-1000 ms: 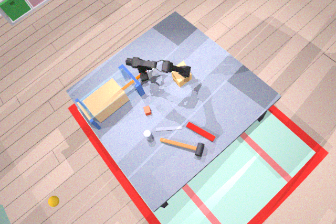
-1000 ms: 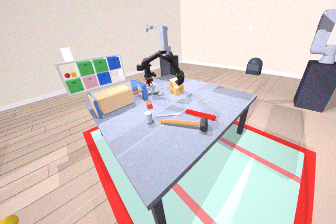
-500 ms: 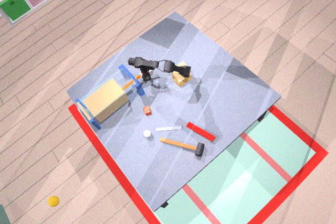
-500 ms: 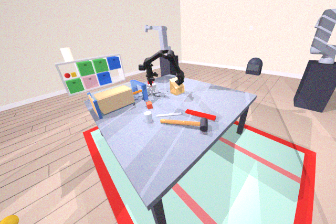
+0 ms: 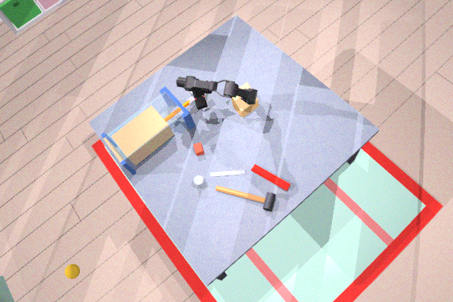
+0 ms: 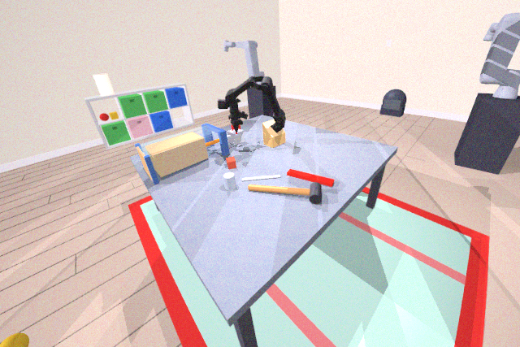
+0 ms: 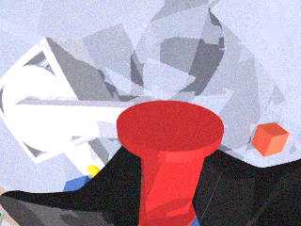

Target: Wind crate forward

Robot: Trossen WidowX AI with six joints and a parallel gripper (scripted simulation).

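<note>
My gripper tip is now 20 mm past the white crank handle, 30 mm to the left of it and 10 mm above it. Also, from my gripper tip: white bar: 200 mm ahead, 400 mm to the left, 110 mm below; red knob: 20 mm above; white winch: 70 mm behind, 90 mm to the right, 80 mm below.
</note>
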